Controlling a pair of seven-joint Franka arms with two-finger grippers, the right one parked.
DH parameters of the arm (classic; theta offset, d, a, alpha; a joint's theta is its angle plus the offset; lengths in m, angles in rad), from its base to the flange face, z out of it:
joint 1: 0 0.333 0 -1.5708
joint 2: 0 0 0 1.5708
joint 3: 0 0.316 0.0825 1.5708
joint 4: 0 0 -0.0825 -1.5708
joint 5: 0 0.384 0 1.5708
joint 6: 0 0 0.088 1.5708
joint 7: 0 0.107 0 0
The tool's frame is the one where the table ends.
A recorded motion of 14 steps. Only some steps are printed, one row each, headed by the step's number.
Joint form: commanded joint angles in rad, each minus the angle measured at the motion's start. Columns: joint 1, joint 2, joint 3, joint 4, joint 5, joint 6, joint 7.
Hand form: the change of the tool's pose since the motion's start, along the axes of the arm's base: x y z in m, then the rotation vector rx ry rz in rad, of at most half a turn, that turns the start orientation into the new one. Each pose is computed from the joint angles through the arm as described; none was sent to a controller.
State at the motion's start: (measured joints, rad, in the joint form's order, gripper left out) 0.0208 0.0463 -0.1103 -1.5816 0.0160 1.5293 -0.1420
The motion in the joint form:
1: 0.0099 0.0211 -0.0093 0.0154 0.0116 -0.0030 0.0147
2: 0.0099 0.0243 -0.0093 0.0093 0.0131 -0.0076 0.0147
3: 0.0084 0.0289 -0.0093 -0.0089 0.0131 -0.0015 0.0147
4: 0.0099 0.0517 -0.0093 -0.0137 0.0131 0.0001 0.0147
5: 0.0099 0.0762 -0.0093 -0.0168 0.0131 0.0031 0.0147
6: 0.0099 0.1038 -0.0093 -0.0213 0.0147 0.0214 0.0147
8: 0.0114 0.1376 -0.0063 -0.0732 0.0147 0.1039 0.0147
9: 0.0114 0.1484 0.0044 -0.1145 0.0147 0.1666 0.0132
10: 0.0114 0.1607 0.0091 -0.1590 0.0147 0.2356 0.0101
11: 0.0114 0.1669 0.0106 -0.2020 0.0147 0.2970 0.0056
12: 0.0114 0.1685 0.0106 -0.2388 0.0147 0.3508 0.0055
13: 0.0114 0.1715 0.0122 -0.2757 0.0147 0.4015 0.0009
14: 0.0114 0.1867 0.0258 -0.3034 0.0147 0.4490 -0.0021
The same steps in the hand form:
1: 0.0060 0.0019 -0.0049 0.0079 0.0081 -0.0146
2: 0.0060 0.0022 -0.0099 0.0101 0.0218 -0.0147
3: 0.0065 0.0013 -0.0204 0.0110 0.0384 -0.0165
4: 0.0116 0.0023 -0.0355 0.0103 0.0644 -0.0152
5: 0.0169 0.0024 -0.0507 0.0094 0.0890 -0.0155
6: 0.0242 0.0026 -0.0676 0.0087 0.1027 -0.0162
8: 0.0336 0.0044 -0.1058 0.0048 0.1060 -0.0138
9: 0.0368 0.0098 -0.1271 0.0041 0.0956 -0.0032
10: 0.0390 0.0119 -0.1502 0.0025 0.0834 0.0029
11: 0.0386 0.0123 -0.1693 0.0013 0.0713 0.0075
12: 0.0375 0.0120 -0.1831 -0.0006 0.0559 0.0064
13: 0.0354 0.0126 -0.1979 -0.0015 0.0451 0.0114
14: 0.0356 0.0200 -0.2160 -0.0007 0.0406 0.0268

